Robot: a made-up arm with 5 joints.
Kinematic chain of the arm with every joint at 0, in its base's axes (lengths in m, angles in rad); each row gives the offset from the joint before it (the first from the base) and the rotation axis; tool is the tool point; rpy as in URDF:
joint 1: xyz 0 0 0.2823 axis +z
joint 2: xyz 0 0 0 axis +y
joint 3: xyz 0.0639 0 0.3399 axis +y
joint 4: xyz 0.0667 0 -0.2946 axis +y
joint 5: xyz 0.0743 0 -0.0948 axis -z
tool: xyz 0 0 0 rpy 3.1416 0 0
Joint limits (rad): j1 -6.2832..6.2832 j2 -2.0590..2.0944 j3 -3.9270..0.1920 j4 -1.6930..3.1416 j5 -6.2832..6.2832
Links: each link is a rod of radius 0.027 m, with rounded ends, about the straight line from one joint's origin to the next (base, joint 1, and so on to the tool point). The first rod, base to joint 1, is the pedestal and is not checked.
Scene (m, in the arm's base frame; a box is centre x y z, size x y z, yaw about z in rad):
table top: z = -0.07
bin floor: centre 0.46 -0.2 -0.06 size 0.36 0.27 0.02 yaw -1
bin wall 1: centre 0.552 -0.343 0.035 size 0.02 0.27 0.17 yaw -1
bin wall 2: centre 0.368 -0.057 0.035 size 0.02 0.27 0.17 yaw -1
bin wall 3: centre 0.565 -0.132 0.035 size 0.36 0.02 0.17 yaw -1
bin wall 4: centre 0.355 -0.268 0.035 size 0.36 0.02 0.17 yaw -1
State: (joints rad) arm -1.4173 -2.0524 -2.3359 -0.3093 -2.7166
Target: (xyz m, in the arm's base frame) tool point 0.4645 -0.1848 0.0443
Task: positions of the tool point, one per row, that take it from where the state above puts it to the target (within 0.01 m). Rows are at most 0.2 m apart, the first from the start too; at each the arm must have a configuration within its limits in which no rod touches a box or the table.
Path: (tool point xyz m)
1: 0.0787 0.7163 0.1371
2: 0.2567 0.6576 0.1393
3: 0.4058 0.5507 0.1461
4: 0.5129 0.4087 0.1577
5: 0.5707 0.2480 0.1739
6: 0.5780 0.0856 0.1943
7: 0.5395 -0.0628 0.2187
8: 0.4645 -0.1848 0.2462
9: 0.4733 -0.1883 0.1462
10: 0.4645 -0.1848 0.0443

